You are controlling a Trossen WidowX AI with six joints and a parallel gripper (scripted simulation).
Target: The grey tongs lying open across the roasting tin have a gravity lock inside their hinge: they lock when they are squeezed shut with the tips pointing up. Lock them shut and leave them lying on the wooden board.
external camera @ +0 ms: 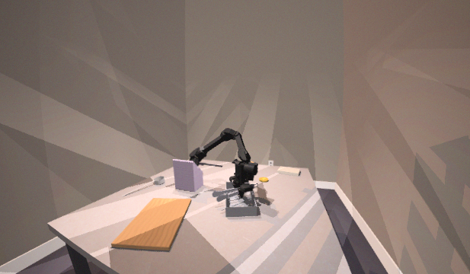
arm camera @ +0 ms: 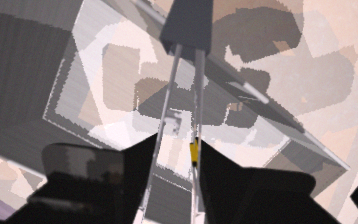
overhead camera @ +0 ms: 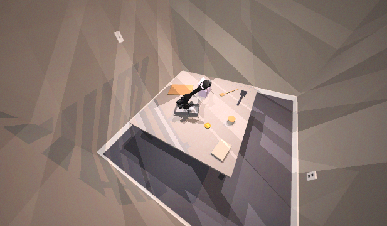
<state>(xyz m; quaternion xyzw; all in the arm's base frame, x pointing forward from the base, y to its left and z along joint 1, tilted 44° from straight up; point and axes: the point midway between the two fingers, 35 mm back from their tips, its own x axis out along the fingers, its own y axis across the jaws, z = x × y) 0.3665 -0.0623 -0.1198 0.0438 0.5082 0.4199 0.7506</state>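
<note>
Right now my gripper tip is 10 mm past the roasting tin. From my gripper tip the other things lie so: wooden board 370 mm behind, 250 mm to the right, 20 mm below; then orange disc 140 mm ahead, 320 mm to the left, 20 mm below; then small jar 20 mm ahead, 560 mm to the left.
</note>
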